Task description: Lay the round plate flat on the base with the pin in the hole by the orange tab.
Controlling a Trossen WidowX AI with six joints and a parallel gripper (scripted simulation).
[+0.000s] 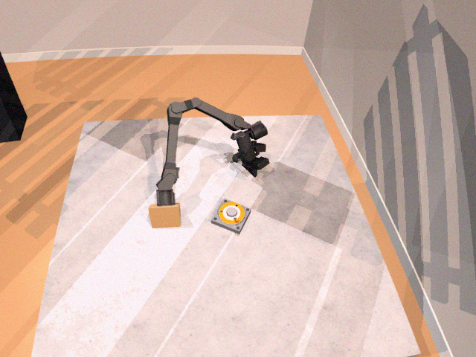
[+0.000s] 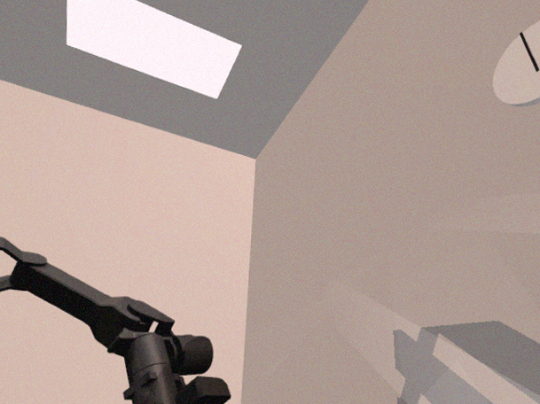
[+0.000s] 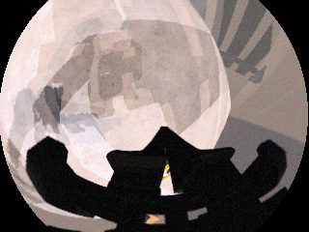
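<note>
Right now my gripper tip is 15 cm to the left of the grey square base, 14 cm past it and 4 cm above it.
</note>
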